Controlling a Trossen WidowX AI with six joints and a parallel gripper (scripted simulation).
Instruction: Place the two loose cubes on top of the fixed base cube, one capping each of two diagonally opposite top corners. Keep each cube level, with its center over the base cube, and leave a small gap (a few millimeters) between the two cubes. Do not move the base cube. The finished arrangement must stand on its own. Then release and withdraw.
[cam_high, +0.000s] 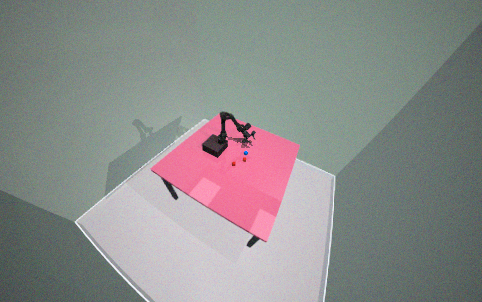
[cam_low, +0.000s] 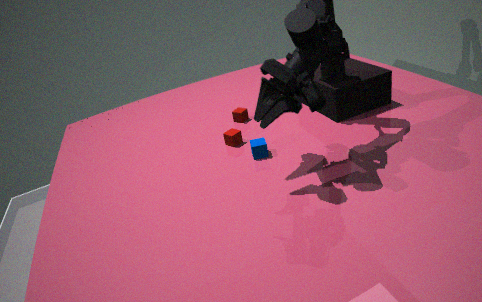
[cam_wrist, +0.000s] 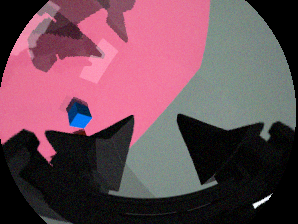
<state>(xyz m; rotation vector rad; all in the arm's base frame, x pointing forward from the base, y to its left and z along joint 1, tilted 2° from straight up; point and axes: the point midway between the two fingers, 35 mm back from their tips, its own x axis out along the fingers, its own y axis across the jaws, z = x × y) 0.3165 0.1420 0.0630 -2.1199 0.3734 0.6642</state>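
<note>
Now: gripper tip 50 mm past the blue cube, 100 mm to the left of it and 110 mm above it.
</note>
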